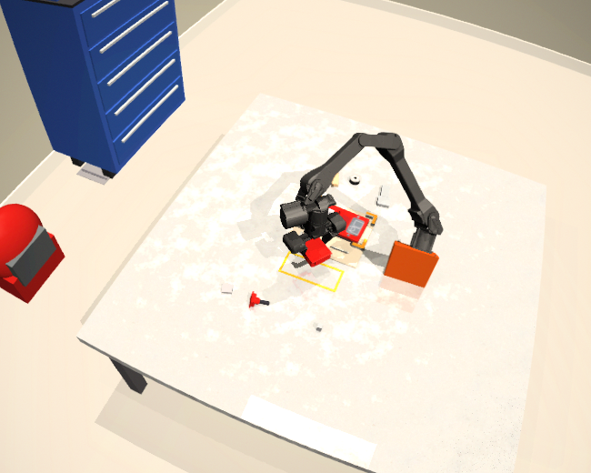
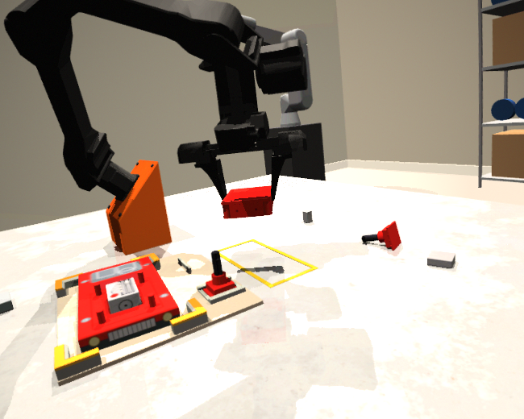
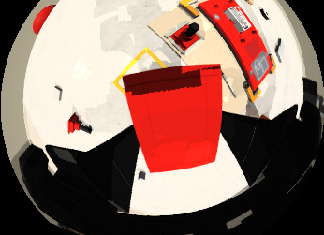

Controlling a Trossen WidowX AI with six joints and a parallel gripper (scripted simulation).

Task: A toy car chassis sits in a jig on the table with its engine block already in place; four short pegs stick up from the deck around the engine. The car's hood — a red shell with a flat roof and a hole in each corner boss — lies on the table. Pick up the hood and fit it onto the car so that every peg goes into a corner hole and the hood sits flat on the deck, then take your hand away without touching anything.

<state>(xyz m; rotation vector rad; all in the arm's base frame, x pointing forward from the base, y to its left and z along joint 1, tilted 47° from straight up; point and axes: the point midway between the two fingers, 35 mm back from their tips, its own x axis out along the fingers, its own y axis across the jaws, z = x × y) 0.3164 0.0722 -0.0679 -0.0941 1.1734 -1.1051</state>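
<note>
Right now the grey engine block is 10 mm ahead of my gripper tip, 200 mm to the right of it and 80 mm below it. From my gripper tip the other things lie so: hood 10 mm above.
</note>
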